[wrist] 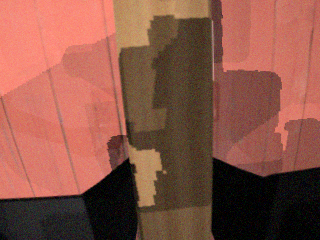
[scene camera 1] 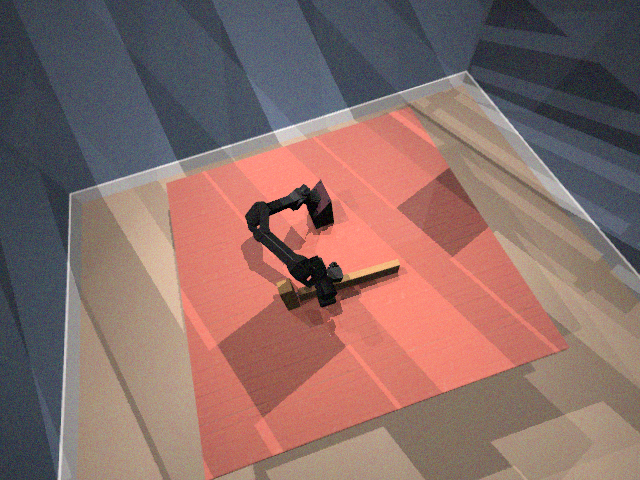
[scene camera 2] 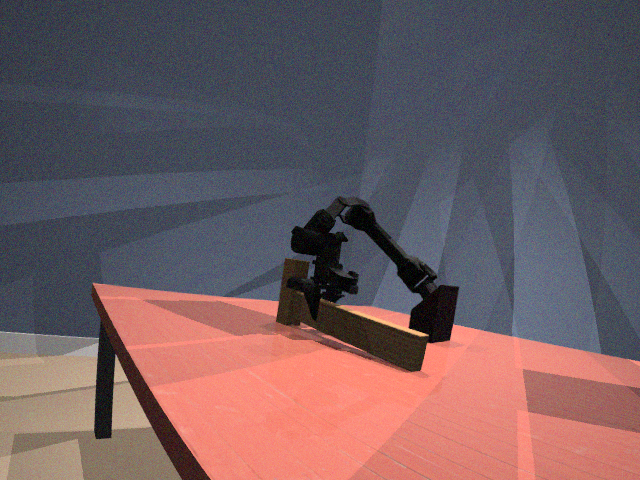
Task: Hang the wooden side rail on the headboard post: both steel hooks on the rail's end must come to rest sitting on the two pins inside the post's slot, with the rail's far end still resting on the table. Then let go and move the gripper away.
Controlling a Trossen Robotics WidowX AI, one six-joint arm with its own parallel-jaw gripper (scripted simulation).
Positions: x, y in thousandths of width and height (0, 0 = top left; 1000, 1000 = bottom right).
Labels:
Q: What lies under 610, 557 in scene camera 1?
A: A wooden side rail.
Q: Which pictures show the wooden side rail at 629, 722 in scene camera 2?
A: The wrist view, scene camera 1 and scene camera 2: all of them.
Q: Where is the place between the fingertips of my gripper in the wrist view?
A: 511, 656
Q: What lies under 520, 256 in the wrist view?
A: A wooden side rail.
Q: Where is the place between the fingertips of my gripper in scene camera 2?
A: At 499, 668

